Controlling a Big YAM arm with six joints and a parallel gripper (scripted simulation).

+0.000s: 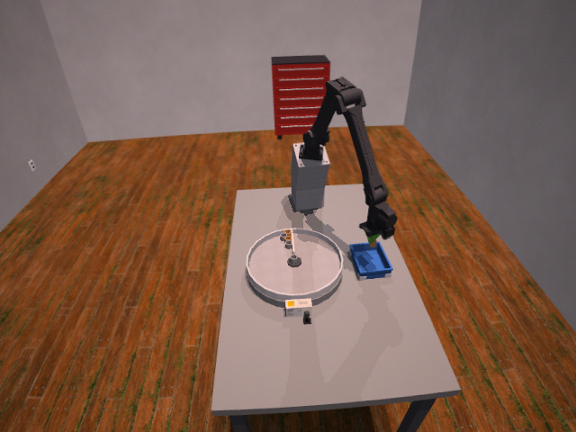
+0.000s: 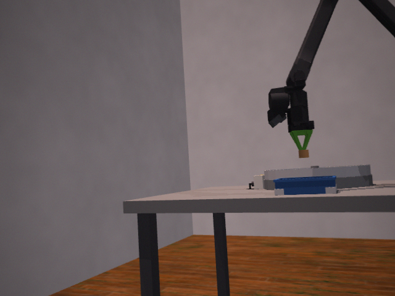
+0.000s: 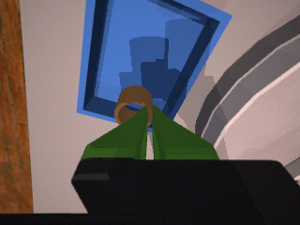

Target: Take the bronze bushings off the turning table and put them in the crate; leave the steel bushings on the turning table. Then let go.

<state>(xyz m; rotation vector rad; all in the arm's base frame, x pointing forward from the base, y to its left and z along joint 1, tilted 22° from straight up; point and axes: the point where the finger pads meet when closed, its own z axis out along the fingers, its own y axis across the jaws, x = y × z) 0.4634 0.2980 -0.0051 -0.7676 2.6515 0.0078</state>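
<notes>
My gripper is now 120 mm above the blue crate, 10 mm to the right of it and 10 mm past it. From my hand the other things lie so: turning table 330 mm to the right, 90 mm below, 70 mm ahead.
</notes>
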